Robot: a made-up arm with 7 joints. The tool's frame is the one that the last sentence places.
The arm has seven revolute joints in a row. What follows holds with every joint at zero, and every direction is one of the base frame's.
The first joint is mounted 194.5 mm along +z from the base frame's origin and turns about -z.
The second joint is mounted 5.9 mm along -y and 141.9 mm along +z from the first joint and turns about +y.
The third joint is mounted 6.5 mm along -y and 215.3 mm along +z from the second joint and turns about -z.
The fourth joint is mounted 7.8 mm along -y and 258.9 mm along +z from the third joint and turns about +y.
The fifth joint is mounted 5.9 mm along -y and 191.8 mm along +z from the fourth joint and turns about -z.
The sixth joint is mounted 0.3 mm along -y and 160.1 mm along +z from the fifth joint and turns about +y.
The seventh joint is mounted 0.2 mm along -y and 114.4 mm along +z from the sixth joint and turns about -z.
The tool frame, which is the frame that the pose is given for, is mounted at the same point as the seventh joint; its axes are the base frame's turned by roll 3.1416, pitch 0 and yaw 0 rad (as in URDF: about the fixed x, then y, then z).
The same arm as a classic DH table. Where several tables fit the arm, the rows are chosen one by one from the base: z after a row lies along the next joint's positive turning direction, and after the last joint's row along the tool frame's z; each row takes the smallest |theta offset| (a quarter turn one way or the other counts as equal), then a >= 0, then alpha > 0; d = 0 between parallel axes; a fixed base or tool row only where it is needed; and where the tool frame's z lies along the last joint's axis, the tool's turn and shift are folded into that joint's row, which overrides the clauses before.
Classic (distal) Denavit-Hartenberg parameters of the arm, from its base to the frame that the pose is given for. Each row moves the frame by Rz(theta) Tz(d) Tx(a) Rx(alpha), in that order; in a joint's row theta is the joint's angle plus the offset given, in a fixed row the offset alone. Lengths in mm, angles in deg.
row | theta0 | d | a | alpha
base (fixed) | 0 | 0 | 0 | 180
joint 1 | 0 | -336.4 | 0 | 90
joint 2 | 0 | -12.4 | 0 | -90
joint 3 | 0 | -474.2 | 0 | 90
joint 4 | 0 | -13.7 | 0 | -90
joint 5 | 0 | -351.9 | 0 | 90
joint 6 | 0 | -0.5 | 0 | -90
joint 7 | 0 | -114.4 | 0 | 0

